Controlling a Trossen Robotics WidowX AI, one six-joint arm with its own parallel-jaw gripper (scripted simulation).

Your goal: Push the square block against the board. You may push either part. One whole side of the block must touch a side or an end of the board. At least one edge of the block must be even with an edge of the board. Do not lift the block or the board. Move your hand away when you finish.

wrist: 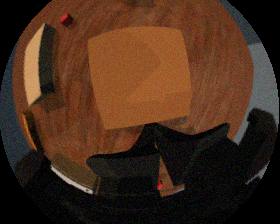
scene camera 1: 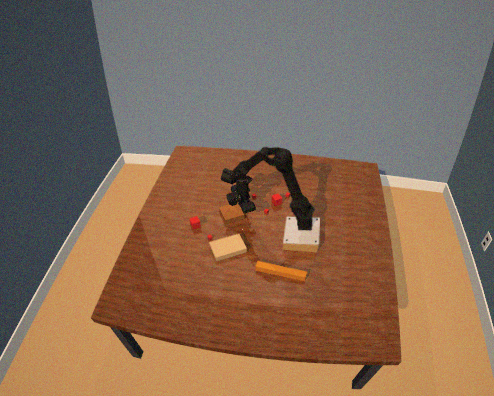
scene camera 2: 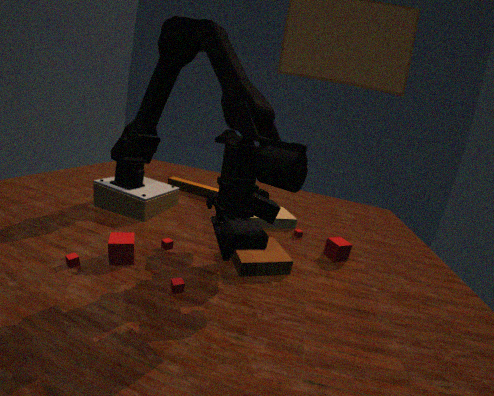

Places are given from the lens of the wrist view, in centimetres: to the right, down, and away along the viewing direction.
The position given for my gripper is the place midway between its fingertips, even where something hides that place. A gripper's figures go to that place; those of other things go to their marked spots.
my gripper (wrist: 149,124): 1, 2, 9
brown square block (wrist: 141,74): 0, -3, 5
